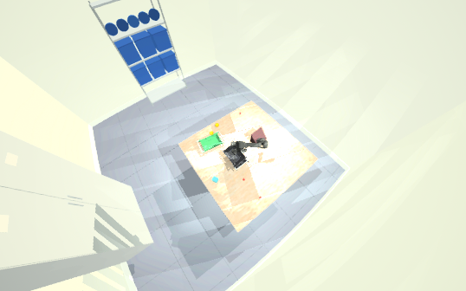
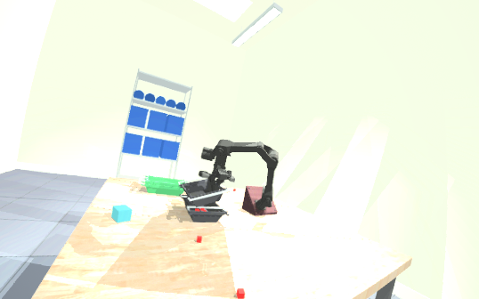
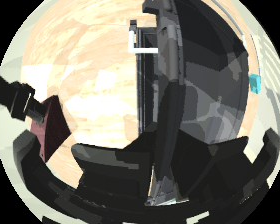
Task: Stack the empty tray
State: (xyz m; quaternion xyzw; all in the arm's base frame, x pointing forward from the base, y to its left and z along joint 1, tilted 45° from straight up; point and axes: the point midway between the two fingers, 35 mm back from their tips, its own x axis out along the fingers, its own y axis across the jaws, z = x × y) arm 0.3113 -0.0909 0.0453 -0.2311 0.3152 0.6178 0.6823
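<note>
My gripper tip is now 70 mm short of the dark tray, 10 mm to the left of it and 10 mm below it. Also, from my gripper tip: cyan cube 410 mm ahead, 30 mm to the left, 90 mm below.
</note>
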